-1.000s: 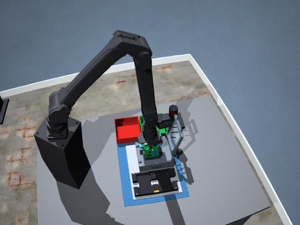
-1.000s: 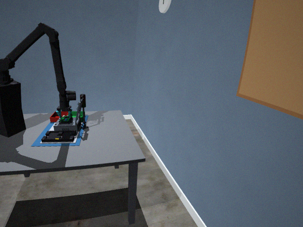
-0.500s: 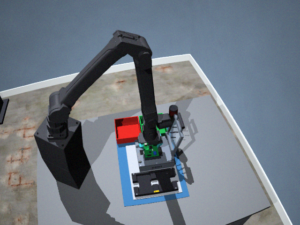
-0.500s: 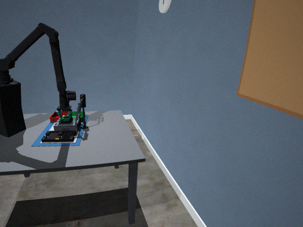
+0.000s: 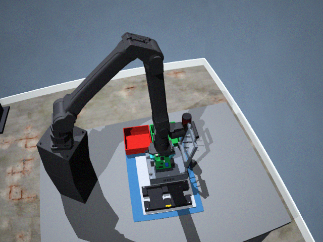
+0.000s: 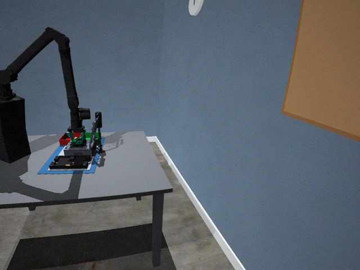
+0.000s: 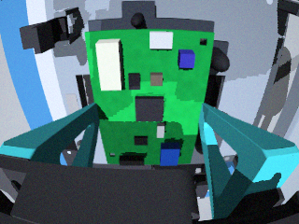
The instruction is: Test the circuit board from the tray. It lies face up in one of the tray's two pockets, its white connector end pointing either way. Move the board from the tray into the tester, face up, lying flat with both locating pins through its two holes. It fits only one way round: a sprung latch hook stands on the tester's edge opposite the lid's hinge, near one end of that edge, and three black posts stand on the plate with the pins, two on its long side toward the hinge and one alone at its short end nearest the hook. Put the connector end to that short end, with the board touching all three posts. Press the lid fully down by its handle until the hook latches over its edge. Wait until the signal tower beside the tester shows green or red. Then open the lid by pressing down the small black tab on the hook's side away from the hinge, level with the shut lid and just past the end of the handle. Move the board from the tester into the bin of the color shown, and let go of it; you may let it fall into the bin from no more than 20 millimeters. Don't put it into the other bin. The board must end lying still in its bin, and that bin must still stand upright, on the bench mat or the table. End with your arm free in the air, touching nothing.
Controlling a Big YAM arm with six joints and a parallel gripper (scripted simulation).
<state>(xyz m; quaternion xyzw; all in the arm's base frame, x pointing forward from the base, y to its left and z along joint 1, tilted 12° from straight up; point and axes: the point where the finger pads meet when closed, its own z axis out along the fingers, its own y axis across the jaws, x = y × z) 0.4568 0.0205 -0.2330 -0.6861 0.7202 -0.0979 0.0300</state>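
My gripper is now right at the green circuit board. Also, from my hand: black latch hook (60 mm to the left, 60 mm behind); clear lid (120 mm ahead, 90 mm above, 10 mm to the right); green bin (200 mm to the left, 80 mm below, 60 mm ahead).
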